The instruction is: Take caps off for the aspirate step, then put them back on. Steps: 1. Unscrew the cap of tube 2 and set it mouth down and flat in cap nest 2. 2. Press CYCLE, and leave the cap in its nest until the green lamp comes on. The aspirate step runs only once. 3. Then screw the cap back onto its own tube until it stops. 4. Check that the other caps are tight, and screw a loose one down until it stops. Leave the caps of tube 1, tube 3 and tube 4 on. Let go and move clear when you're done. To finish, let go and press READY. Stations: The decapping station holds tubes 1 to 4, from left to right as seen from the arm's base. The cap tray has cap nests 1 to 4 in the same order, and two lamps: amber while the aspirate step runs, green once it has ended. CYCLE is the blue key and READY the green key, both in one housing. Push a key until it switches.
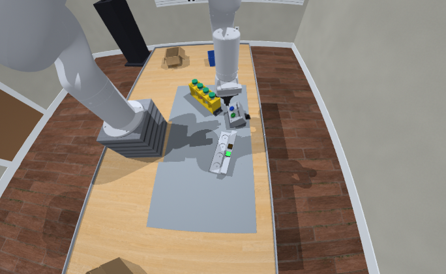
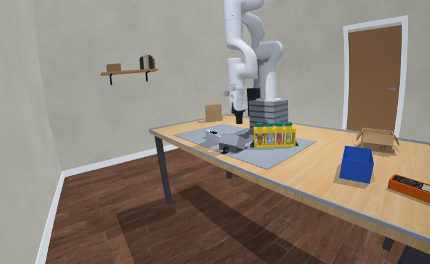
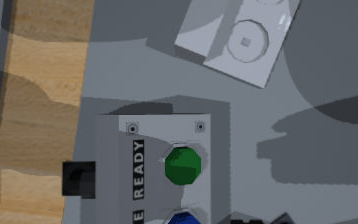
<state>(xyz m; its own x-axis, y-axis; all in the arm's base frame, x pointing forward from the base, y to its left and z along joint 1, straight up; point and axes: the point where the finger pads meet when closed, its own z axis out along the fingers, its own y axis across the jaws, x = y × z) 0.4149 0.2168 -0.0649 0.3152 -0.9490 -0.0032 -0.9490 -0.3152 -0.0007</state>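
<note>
The green key lies 4 cm ahead of my hand, 2 cm to the right of it and 8 cm below it. The rest, counted from my hand: green cap 18 cm behind, 12 cm to the left, 3 cm below; key housing 5 cm ahead, 9 cm below; blue key 2 cm ahead, 2 cm to the left, 8 cm below.
</note>
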